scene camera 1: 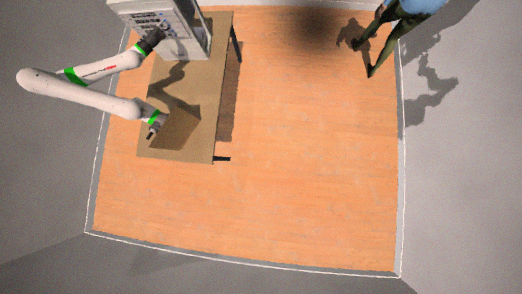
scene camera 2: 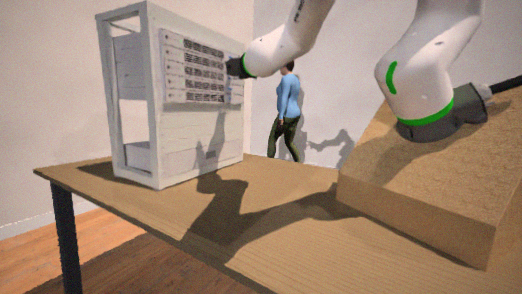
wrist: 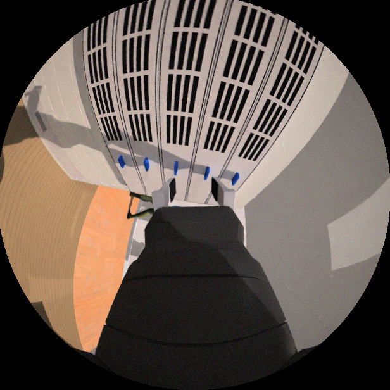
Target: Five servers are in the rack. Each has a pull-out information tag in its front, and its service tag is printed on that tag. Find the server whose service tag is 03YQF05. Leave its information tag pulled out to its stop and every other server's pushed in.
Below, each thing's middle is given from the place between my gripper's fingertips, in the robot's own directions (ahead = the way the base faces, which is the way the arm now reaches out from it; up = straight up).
Labels:
I see my gripper 16 cm short of the white rack (scene camera 2: pixel 168 60), 13 cm to the right of it and 15 cm above it.

